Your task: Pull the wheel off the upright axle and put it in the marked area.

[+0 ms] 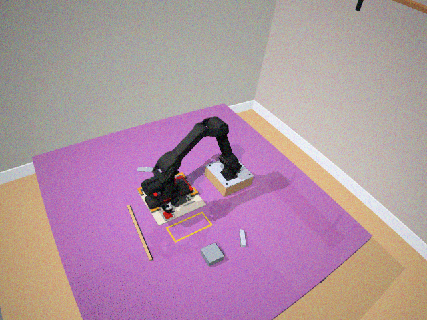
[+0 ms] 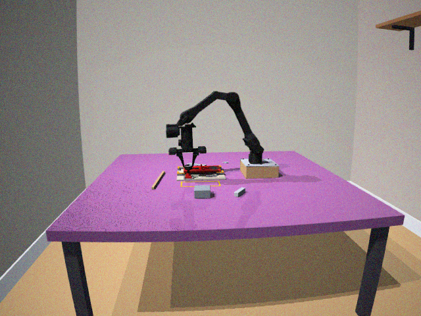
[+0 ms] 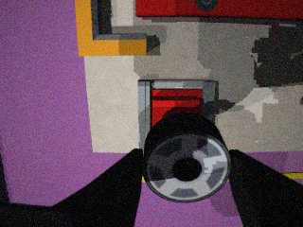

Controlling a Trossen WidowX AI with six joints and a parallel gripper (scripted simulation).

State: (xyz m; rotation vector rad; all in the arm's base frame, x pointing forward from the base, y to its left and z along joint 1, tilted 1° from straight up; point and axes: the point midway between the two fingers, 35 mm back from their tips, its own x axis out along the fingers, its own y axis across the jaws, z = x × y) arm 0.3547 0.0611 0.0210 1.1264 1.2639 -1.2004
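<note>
My gripper tip is 3 cm above the grey axle mount. The rest, counted from my gripper tip: wooden stick: 15 cm ahead, 3 cm to the left, 6 cm below.
</note>
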